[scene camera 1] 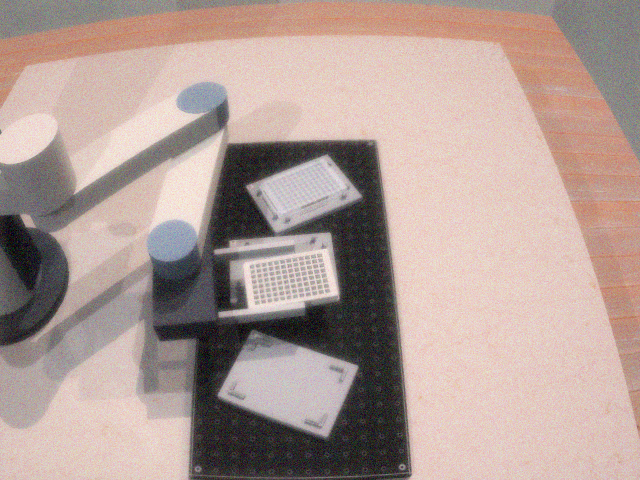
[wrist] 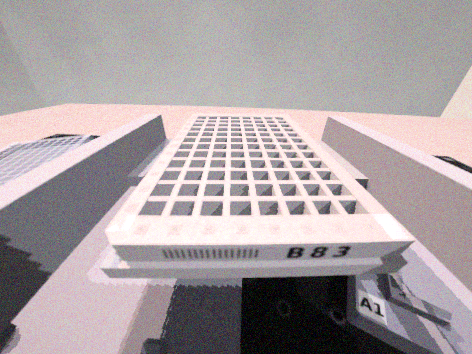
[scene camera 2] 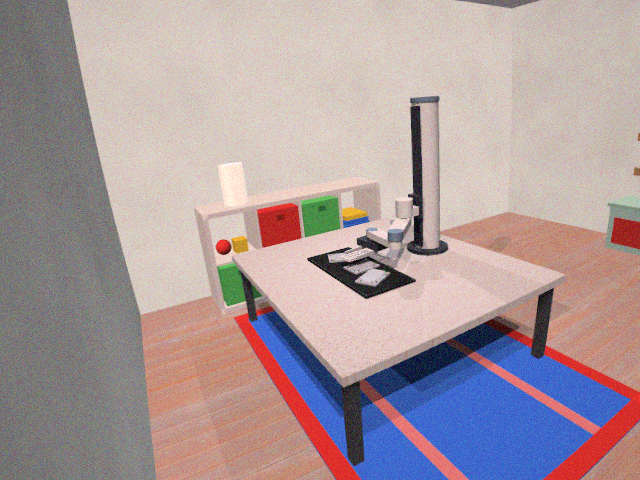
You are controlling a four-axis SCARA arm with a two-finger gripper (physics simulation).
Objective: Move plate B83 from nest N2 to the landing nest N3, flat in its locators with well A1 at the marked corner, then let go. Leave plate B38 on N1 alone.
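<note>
Plate B83 [scene camera 1: 290, 277] [scene camera 2: 360, 253] [wrist: 260, 225] is white with square wells and sits level between the fingers. My gripper [scene camera 1: 299, 279] [wrist: 244, 131] is shut on it and holds it raised above the middle nest [scene camera 1: 321, 240], overhanging its lower right side in scene camera 1. An unoccupied nest [scene camera 1: 289, 382] [scene camera 2: 337, 257] lies at the lower end of the board in scene camera 1. An A1 label [wrist: 372, 306] shows on a nest corner at the lower right of the wrist view. Plate B38 [scene camera 1: 305, 186] [scene camera 2: 373, 277] rests on the upper nest [scene camera 1: 279, 224]. Nest numbers are not readable.
The nests stand on a black perforated board [scene camera 1: 361, 444] [scene camera 2: 367, 291] on a pale table [scene camera 1: 491, 258] [scene camera 2: 320, 315]. The robot column [scene camera 2: 430, 170] stands beside the board. A shelf unit [scene camera 2: 204, 248] with coloured boxes is behind the table.
</note>
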